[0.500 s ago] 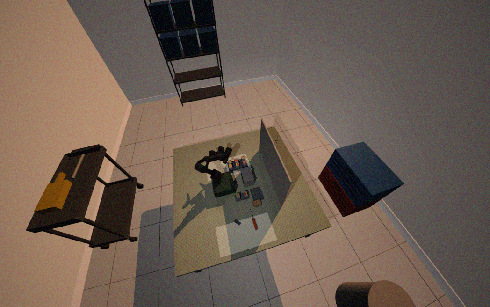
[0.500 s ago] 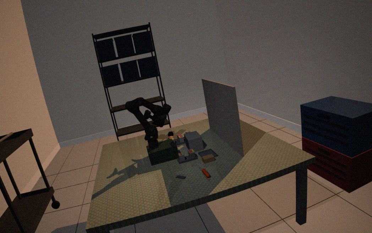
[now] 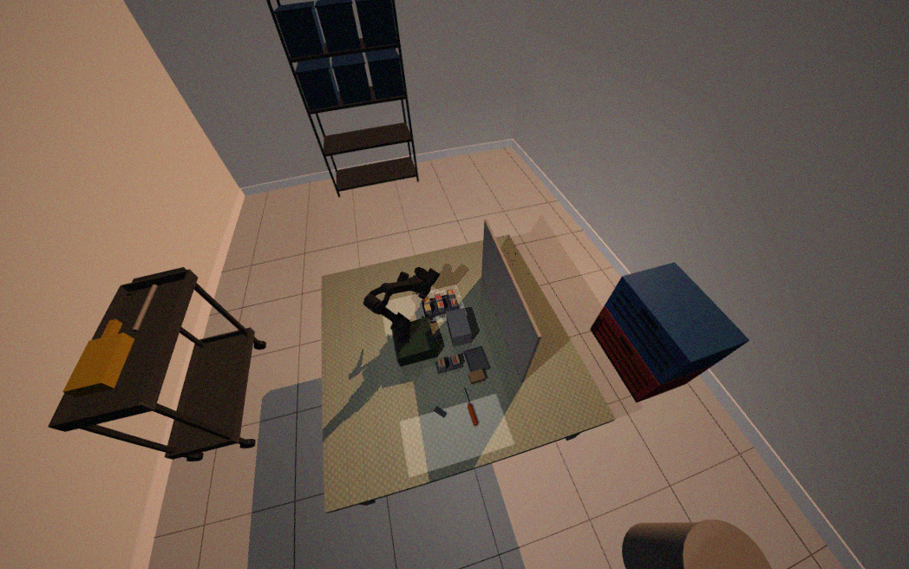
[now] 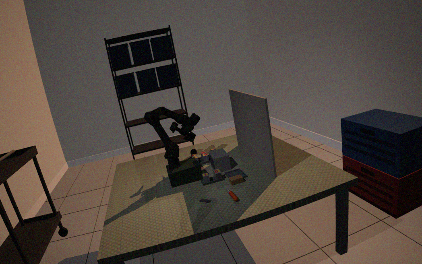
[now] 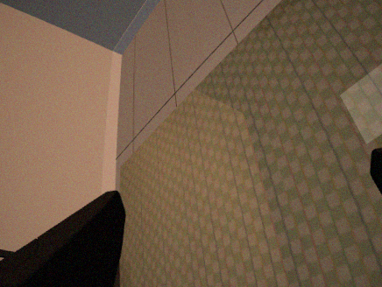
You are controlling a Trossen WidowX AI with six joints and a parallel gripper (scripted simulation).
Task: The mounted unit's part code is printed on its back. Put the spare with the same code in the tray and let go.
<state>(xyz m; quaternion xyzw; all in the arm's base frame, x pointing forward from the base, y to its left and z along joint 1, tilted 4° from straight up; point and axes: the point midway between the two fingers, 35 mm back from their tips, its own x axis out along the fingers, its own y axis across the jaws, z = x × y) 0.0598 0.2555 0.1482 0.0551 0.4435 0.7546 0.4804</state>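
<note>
The spare block lies 170 mm below my gripper tip, 80 mm ahead of it and 40 mm to the right of it. The rest, counted from my gripper tip: grey mounted unit: 250 mm ahead, 220 mm to the right, 160 mm below; then dark slotted frame: 200 mm below, 160 mm ahead, 50 mm to the right; then tall dark panel: 490 mm ahead, 200 mm to the right, 20 mm above.
</note>
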